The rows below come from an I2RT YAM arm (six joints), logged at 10 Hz.
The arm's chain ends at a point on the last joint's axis. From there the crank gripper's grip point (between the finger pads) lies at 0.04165 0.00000 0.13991 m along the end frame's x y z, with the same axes.
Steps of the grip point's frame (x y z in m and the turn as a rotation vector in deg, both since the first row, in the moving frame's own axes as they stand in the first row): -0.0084, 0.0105, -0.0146, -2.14, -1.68, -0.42; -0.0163, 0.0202, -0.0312, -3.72, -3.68, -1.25; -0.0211, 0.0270, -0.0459, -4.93, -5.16, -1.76; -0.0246, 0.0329, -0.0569, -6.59, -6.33, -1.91; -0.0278, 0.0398, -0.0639, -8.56, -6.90, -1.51; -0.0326, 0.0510, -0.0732, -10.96, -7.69, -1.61; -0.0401, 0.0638, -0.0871, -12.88, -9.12, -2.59
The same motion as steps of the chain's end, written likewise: -0.0043, 0.0055, -0.0157, -2.14, -1.68, -0.42; -0.0073, 0.0119, -0.0333, -3.72, -3.68, -1.25; -0.0085, 0.0159, -0.0486, -4.93, -5.16, -1.76; -0.0092, 0.0177, -0.0598, -6.59, -6.33, -1.91; -0.0110, 0.0195, -0.0664, -8.56, -6.90, -1.51; -0.0140, 0.0248, -0.0750, -10.96, -7.69, -1.61; -0.0183, 0.0334, -0.0886, -12.88, -9.12, -2.59
